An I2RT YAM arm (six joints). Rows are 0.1 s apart.
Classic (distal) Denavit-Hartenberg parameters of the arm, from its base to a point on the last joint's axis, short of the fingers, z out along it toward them. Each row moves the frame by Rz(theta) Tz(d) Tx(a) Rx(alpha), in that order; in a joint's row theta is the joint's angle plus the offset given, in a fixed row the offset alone. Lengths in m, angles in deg.
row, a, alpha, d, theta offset
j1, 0.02, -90, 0.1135, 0
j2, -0.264, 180, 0, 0
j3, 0.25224, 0, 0, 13.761
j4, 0.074, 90, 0, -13.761
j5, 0, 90, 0, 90
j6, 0, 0, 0.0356, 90
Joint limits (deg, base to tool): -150..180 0..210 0..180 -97..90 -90..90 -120..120
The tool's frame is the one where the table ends.
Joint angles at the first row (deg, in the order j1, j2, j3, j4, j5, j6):
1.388 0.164 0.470 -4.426 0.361 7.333
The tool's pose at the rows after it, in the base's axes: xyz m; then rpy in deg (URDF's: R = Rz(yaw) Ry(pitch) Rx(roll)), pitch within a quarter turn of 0, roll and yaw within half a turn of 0:
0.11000 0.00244 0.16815 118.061 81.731 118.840
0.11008 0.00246 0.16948 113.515 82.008 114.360
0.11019 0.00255 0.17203 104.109 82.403 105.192
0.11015 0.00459 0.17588 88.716 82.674 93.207
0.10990 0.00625 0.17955 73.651 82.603 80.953
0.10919 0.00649 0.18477 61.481 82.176 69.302
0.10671 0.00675 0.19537 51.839 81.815 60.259
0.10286 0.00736 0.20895 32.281 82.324 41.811
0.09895 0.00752 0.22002 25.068 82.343 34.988
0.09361 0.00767 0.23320 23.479 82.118 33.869
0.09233 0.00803 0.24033 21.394 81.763 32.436
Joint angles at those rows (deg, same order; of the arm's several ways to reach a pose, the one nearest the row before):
1.387 0.166 0.470 -4.184 0.359 7.333
1.390 0.163 0.469 -3.486 0.341 7.355
1.385 0.163 0.470 -2.153 0.183 7.376
1.388 0.168 0.470 -0.138 -3.093 7.333
1.388 0.161 0.470 1.778 -5.781 7.311
1.389 0.167 0.951 2.965 -6.195 7.289
1.385 0.164 2.853 2.393 -6.724 7.049
1.387 0.162 5.431 1.276 -7.858 5.016
1.387 0.163 7.902 -0.734 -8.275 4.273
1.384 0.232 11.005 -3.462 -8.736 4.273
1.385 1.059 12.447 -3.618 -9.369 4.295

